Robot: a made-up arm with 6 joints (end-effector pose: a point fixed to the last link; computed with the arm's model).
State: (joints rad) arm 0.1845 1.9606 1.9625 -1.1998 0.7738 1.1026
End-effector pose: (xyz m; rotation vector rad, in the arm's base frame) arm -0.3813 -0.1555 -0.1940 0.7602 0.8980 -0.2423
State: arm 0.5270 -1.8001 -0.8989 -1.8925 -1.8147 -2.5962
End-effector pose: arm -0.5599 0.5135 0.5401 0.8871 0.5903 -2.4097
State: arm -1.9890 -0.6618 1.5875 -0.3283 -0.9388 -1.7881
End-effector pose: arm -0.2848 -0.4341 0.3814 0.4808 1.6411 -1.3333
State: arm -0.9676 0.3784 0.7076 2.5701 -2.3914 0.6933
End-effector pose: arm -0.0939 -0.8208 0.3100 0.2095 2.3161 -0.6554
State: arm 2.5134 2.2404 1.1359 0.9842 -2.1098 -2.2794
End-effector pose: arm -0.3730 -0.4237 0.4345 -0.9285 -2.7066 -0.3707
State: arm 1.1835 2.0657 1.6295 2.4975 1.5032 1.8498
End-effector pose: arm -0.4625 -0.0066 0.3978 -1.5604 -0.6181 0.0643
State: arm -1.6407 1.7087 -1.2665 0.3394 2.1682 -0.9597
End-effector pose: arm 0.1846 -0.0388 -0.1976 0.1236 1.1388 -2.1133
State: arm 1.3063 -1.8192 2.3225 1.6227 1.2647 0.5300
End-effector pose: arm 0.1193 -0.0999 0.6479 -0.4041 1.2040 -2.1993
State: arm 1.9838 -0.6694 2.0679 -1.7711 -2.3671 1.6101
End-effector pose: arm -0.3525 -0.7849 0.2262 -0.4860 -1.1435 -0.6889
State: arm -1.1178 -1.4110 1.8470 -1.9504 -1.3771 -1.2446
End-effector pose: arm 0.1296 -0.5021 0.4168 -0.6863 -0.9224 1.3995
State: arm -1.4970 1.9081 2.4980 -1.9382 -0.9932 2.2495
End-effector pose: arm 0.1609 0.3047 0.2640 -1.1288 -1.6571 1.9895
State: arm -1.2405 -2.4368 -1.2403 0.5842 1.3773 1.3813
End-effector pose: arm -0.1230 0.0267 -0.0691 -1.2001 -1.1022 1.1513
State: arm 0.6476 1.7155 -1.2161 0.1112 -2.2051 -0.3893
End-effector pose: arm -0.8545 -0.3115 0.6023 -0.6908 1.2570 -1.1856
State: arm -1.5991 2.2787 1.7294 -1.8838 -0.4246 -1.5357
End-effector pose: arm 0.1844 -0.1903 0.3620 -0.7086 1.2861 -0.1380
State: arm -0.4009 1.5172 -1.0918 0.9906 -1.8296 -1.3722
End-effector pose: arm -0.7815 -0.3763 -0.5544 0.3366 0.0276 -1.2769
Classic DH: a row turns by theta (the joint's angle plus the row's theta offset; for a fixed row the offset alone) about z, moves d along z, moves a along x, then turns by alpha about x. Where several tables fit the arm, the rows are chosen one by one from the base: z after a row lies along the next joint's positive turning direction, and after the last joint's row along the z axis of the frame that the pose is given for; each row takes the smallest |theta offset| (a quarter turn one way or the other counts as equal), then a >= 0, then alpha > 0; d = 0 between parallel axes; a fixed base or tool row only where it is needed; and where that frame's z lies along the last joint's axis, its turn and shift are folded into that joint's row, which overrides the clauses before.
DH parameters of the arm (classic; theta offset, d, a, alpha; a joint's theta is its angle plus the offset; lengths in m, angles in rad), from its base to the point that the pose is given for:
base (fixed): 0 0.1408 0 -1.5708
joint 1: 1.5708 -0.1706 0.0874 1.5708
joint 2: 0 -0.3339 -0.0001 -1.5708
joint 3: -1.5708 -0.2589 0.0821 1.5708
joint 4: 1.5708 0.3121 0.0281 1.5708
joint 5: -1.5708 -0.0513 0.0026 1.5708
joint 6: -1.5708 0.3862 0.069 1.5708
tool (fixed): 3.1416 -0.0533 0 0

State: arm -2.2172 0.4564 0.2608 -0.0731 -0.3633 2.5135
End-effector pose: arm 0.0616 -0.8841 0.0274 -0.1007 1.8194 -0.0282
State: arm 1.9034 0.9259 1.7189 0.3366 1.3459 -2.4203
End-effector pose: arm -0.3071 -0.3421 0.6630 -1.3933 0.6431 -0.2566
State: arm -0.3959 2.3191 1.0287 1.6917 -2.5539 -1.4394
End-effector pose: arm 0.2142 -0.2452 -0.5567 0.8524 -0.5739 0.1331
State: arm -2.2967 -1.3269 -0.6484 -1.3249 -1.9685 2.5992
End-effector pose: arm 0.1057 0.4422 -0.4617 2.4455 0.1336 1.4747
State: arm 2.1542 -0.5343 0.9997 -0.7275 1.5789 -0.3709
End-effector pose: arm 0.1517 -0.3075 0.5021 -0.6901 1.9810 -1.4531
